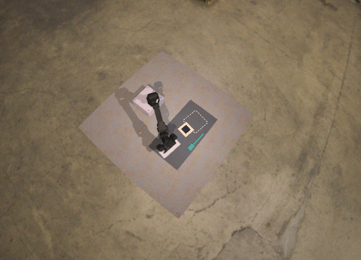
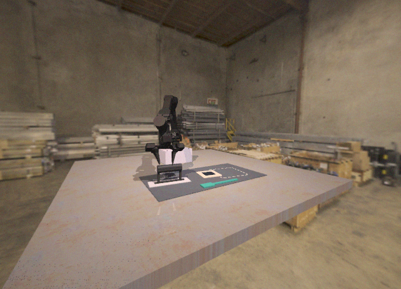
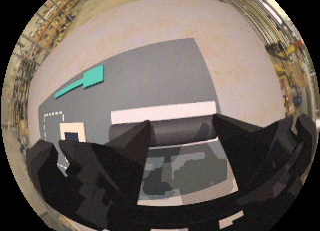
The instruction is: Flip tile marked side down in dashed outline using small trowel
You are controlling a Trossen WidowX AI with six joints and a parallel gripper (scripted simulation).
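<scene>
Right now the dark mat is 10 mm behind my gripper tip, 230 mm to the left of it and 120 mm below it. The rest, counted from my gripper tip: tile (20 mm behind, 260 mm to the left, 90 mm below); teal trowel (130 mm ahead, 210 mm to the left, 90 mm below).
</scene>
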